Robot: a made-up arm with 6 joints.
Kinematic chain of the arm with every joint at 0, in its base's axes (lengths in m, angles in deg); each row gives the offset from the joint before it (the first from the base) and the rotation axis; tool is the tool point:
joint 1: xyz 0 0 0.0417 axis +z
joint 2: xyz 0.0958 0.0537 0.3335 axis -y
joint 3: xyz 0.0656 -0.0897 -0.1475 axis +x
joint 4: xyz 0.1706 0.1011 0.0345 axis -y
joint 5: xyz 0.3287 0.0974 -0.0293 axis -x
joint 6: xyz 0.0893 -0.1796 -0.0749 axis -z
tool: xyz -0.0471 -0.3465 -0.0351
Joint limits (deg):
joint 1: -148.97..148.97
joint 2: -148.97..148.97
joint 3: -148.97..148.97
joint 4: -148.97..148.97
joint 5: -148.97..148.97
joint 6: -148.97..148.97
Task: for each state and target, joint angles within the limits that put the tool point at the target. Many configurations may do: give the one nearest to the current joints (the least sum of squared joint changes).
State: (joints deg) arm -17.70 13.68 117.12 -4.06 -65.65 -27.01
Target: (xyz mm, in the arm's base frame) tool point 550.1 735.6 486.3
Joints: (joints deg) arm 16.20 7.29 100.50 -14.31 -62.68 -31.21
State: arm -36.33 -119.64 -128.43 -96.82 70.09 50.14
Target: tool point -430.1 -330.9 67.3
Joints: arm -13.27 -132.76 -117.13 -118.47 96.92 29.13
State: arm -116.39 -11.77 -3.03 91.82 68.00 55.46
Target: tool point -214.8 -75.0 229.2
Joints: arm -123.64 -33.54 17.83 100.14 42.50 67.47
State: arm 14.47 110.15 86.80 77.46 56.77 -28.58
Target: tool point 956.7 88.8 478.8
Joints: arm 38.71 82.62 122.75 72.44 48.74 -44.62
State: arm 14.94 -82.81 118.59 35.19 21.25 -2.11
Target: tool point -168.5 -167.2 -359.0
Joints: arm 17.50 -67.66 116.51 31.17 16.58 -3.31
